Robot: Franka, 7 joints.
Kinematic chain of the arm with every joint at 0, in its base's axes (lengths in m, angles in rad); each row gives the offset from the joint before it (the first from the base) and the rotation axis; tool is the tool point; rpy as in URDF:
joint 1: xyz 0 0 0.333 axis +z
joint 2: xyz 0 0 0 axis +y
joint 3: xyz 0 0 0.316 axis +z
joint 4: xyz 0.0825 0 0 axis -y
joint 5: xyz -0.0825 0 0.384 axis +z
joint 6: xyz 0 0 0 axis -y
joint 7: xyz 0.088 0 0 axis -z
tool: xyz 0 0 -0.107 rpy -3.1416 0 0
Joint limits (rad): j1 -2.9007..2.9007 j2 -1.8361..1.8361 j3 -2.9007..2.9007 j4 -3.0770..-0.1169 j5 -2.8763..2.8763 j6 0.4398..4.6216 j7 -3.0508..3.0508
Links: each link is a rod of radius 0.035 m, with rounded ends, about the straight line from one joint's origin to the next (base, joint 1, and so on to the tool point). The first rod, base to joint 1, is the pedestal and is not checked.
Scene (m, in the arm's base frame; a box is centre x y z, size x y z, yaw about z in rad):
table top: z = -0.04
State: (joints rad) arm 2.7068 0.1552 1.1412 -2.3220 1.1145 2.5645 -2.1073
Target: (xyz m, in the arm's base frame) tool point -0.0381 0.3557 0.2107
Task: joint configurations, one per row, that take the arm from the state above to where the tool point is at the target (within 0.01 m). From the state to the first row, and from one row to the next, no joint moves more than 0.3 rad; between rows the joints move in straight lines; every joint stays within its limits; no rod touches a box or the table.
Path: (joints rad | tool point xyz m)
1: 2.4550 0.1125 0.8907 -2.4405 1.1448 2.6498 -2.1073 | -0.4809 -0.0779 0.2756
2: 2.2031 0.0698 0.6403 -2.5590 1.1751 2.7350 -2.1073 | -0.4149 0.1614 0.2444
3: 1.9513 0.0272 0.3898 -2.6775 1.2054 2.8203 -2.1073 | -0.2455 0.3182 0.2243
4: 1.6994 -0.0155 0.1393 -2.7959 1.2357 2.9055 -2.1073 | -0.0381 0.3557 0.2107

